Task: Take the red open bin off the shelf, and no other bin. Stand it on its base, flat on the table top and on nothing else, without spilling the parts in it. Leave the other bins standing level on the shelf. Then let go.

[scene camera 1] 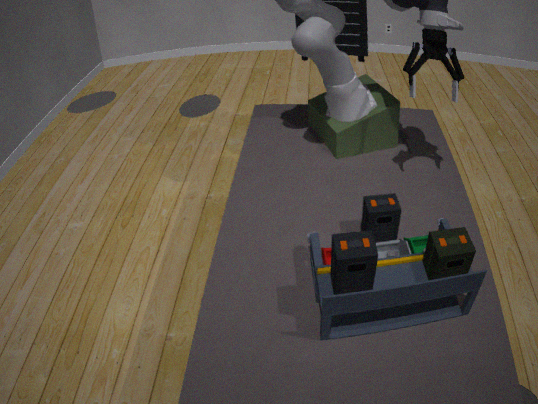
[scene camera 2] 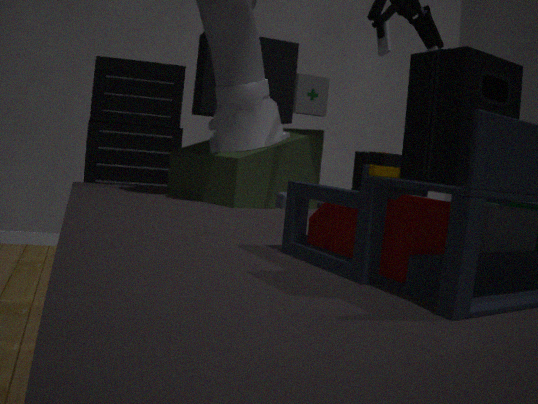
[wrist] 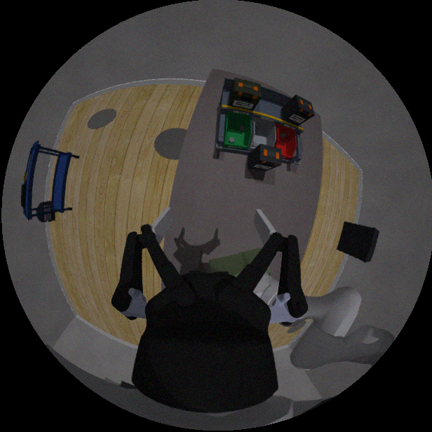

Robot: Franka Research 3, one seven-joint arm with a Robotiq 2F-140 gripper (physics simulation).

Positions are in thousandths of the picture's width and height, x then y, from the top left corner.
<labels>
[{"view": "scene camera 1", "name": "my gripper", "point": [808, 246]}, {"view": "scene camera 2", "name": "my gripper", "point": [765, 162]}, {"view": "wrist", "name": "my gripper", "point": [492, 499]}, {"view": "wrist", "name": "green bin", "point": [538, 284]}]
</labels>
